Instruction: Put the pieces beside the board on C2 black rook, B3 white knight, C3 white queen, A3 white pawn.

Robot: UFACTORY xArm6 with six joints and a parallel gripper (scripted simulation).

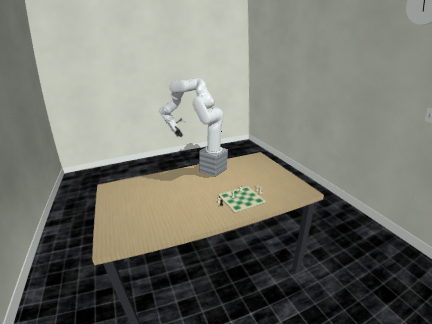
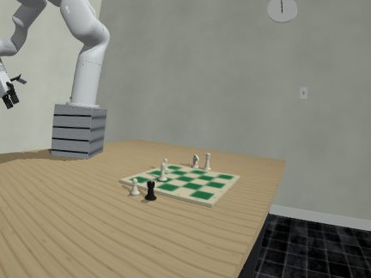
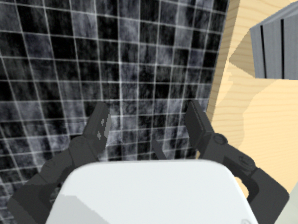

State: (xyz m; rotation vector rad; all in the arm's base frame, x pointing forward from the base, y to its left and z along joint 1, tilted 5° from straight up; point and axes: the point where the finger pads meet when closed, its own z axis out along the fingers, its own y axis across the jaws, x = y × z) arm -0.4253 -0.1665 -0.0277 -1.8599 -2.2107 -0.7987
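My gripper is now 870 mm short of the black rook, 60 mm to the right of it and 170 mm above it. Also, from my hand: chessboard 860 mm ahead, 200 mm to the left, 180 mm below; then white knight 830 mm ahead, 150 mm to the left, 160 mm below.
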